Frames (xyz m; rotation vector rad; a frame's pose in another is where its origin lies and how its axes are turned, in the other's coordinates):
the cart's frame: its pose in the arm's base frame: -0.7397 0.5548 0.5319 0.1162 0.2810 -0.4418
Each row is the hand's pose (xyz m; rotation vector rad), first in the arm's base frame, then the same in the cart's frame.
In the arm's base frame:
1: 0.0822 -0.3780 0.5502 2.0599 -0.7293 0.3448
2: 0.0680 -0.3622 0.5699 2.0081 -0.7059 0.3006
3: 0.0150 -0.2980 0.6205 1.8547 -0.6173 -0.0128
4: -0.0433 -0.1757 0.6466 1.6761 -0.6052 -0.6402
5: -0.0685 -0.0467 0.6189 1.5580 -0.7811 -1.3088
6: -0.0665 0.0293 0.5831 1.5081 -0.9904 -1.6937
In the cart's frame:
1: 1.0843 -0.4778 0.3767 2.0710 -0.3949 0.9188
2: 1.0599 -0.4688 0.3894 2.0148 -0.3930 0.8773
3: 0.9731 -0.4318 0.4138 1.8570 -0.3758 0.5707
4: 0.8655 -0.3461 0.4037 1.7274 -0.4358 -0.0514
5: 0.7995 -0.2426 0.3490 1.7192 -0.6209 -0.7232
6: 0.7809 -0.1753 0.3023 1.7626 -0.7996 -1.1203

